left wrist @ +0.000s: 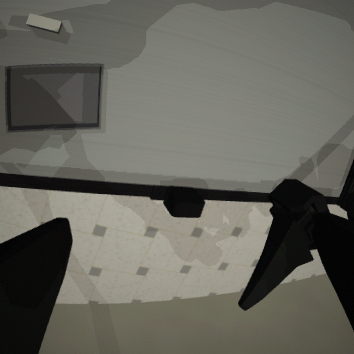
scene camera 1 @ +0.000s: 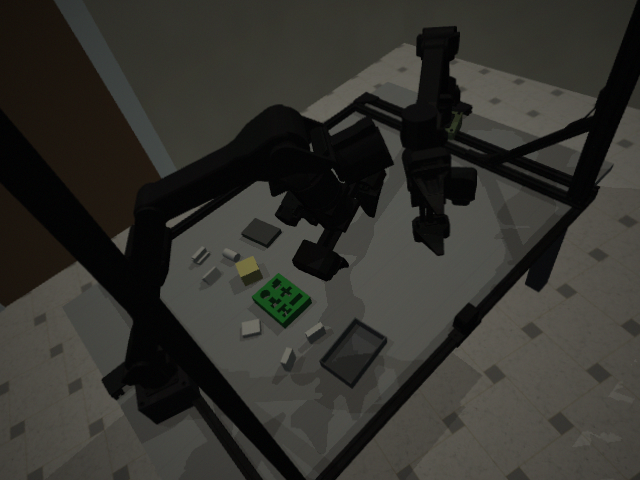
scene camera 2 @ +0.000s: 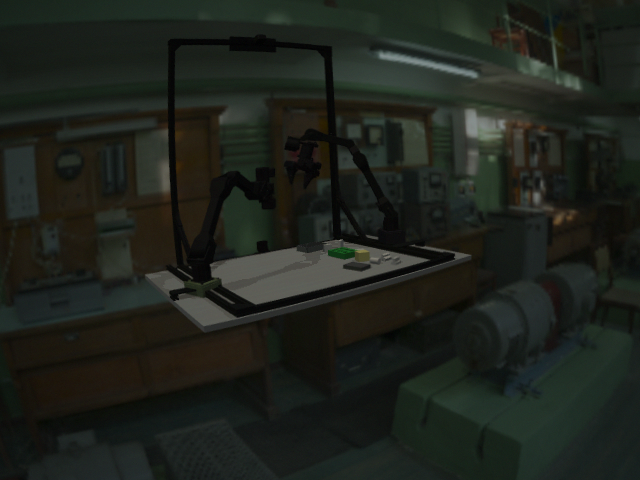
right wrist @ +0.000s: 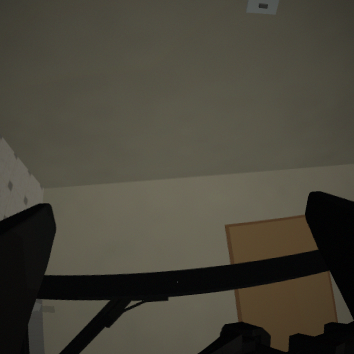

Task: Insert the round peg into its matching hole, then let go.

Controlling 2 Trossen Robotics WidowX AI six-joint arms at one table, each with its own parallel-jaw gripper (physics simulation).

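The round peg, a short pale cylinder (scene camera 1: 231, 254) (scene camera 2: 375, 260), lies on its side on the table, beside the yellow block. The green board (scene camera 1: 266, 305) (scene camera 2: 341, 253) lies flat; its round hole (scene camera 1: 265, 293) is near its left corner in scene camera 1 and looks unfilled. My left gripper (scene camera 1: 359, 240) (scene camera 2: 299, 184) (left wrist: 196, 229) is open and empty, high above the table, right of and above the board in scene camera 1. My right gripper (scene camera 1: 442, 232) (right wrist: 182, 211) is open and empty, raised farther right. The peg does not show in either wrist view.
A yellow block (scene camera 1: 248, 269) (scene camera 2: 362, 255) stands between peg and board. A dark flat plate (scene camera 1: 261, 232) (scene camera 2: 356, 266) lies near the peg. Several white pieces lie around, one (scene camera 1: 314, 332) near the dark tray (scene camera 1: 338, 340) (left wrist: 55, 127). Black frame posts (scene camera 2: 172, 144) rise at the table's edge.
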